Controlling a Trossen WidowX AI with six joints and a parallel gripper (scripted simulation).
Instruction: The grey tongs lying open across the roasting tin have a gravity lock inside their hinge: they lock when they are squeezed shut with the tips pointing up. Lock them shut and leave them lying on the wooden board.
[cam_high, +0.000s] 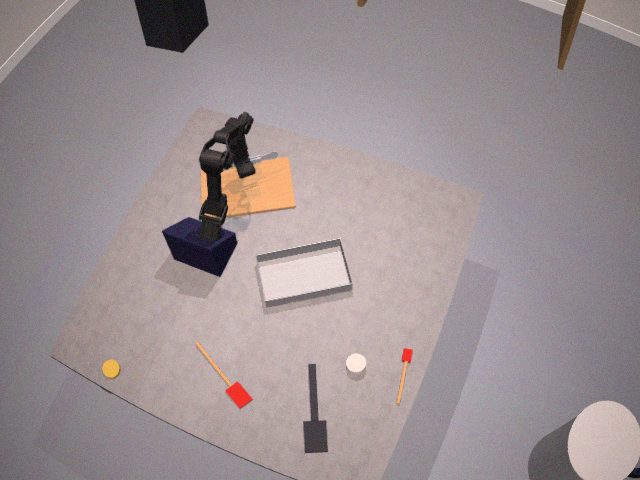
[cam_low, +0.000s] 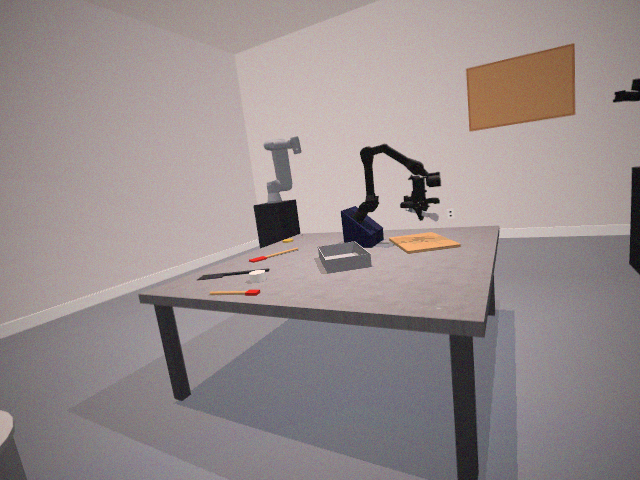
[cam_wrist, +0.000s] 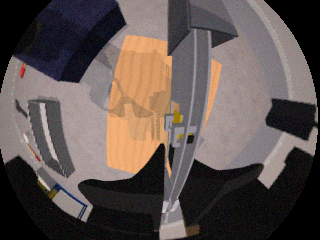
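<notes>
The wooden board is 10 mm to the right of my gripper tip and 110 mm below it. From my gripper tip the other things lie so: white disc (660 mm ahead, 500 mm to the right, 100 mm below); grey roasting tin (370 mm ahead, 260 mm to the right, 90 mm below); red spatula (290 mm ahead, 730 mm to the right, 110 mm below).
</notes>
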